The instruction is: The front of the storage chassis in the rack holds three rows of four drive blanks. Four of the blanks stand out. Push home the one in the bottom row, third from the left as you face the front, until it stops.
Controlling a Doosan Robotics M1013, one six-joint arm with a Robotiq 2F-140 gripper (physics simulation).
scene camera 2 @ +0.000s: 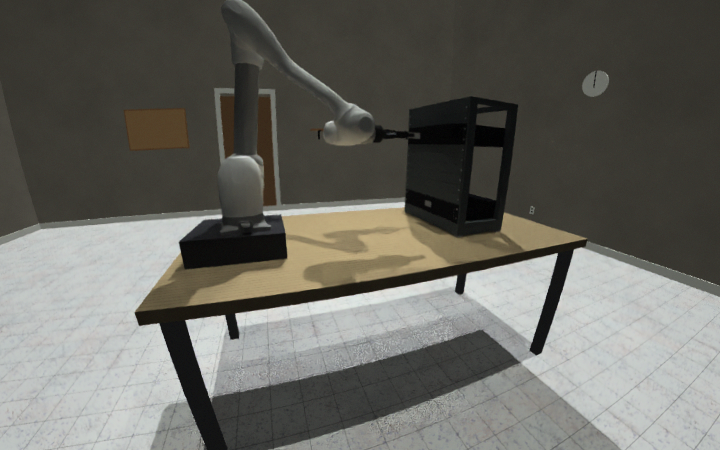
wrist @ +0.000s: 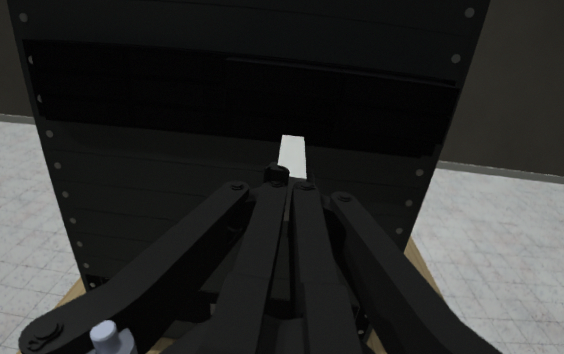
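Note:
The storage chassis is a very dark band across the upper part of the black rack. Its separate drive blanks are too dark to tell apart, so which ones stand out cannot be read; a raised edge shows along the top of its right half in the wrist view. My gripper is shut and empty. Its pale fingertips point at the rack front and overlap the chassis's lower edge, right of the middle, in the wrist view. Whether they touch a blank is hidden.
The rack stands at the far right of the wooden table. Dark panels fill its front below the chassis, and a black unit with a pale label sits low in it. The arm's black base block stands at the table's left end.

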